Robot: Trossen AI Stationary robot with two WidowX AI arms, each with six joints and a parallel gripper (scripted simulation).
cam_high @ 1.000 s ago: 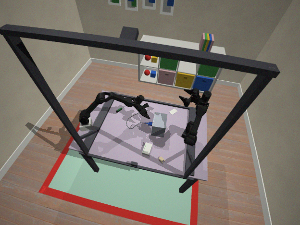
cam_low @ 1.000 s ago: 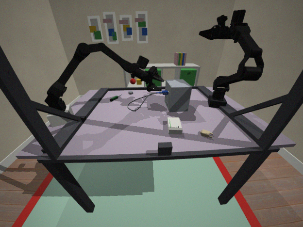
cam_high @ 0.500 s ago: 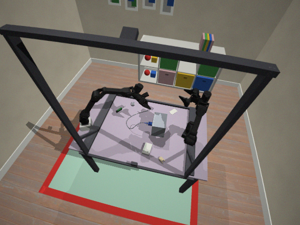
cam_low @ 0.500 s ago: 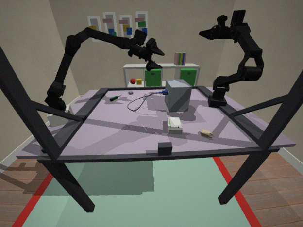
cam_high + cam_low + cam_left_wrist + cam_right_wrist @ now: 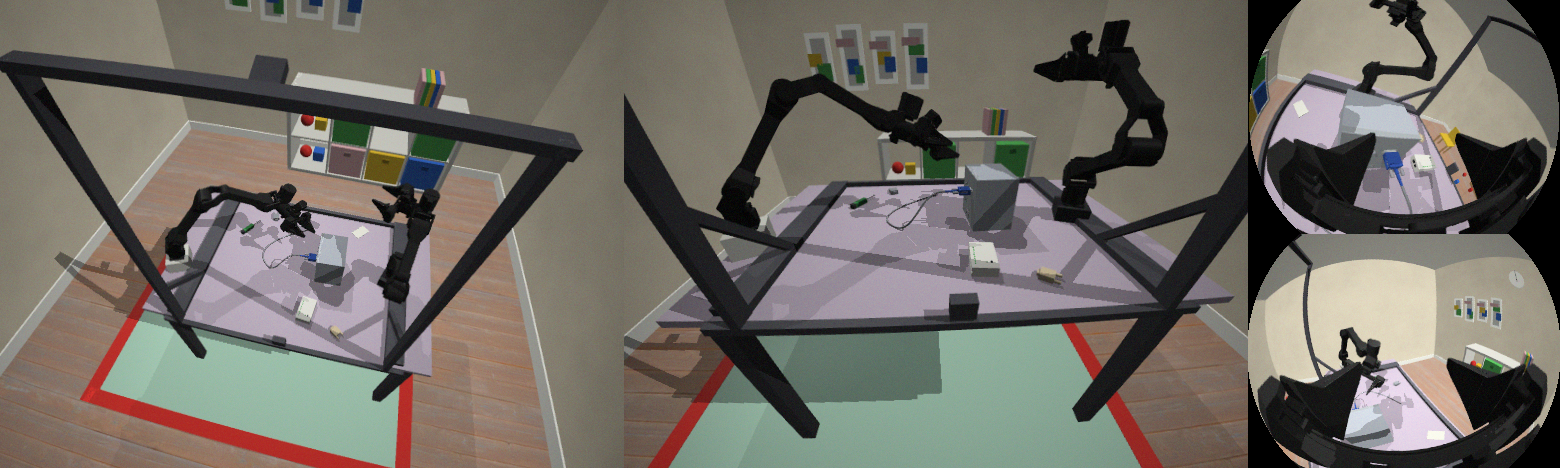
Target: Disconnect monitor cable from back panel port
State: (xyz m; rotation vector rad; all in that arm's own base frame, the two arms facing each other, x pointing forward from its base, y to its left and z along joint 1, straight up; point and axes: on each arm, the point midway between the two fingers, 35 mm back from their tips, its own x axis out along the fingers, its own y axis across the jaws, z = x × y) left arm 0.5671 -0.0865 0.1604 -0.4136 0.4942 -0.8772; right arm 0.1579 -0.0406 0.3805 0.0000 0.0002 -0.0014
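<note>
My left gripper is now 12 cm above the blue plug, 6 cm past it and 3 cm to the left of it. From my left hand the other things lie so: back panel: 14 cm below, 7 cm to the right, 4 cm behind; grey box: 15 cm below, 13 cm to the right, 4 cm behind; white device: 26 cm behind, 21 cm below, 4 cm to the right.
</note>
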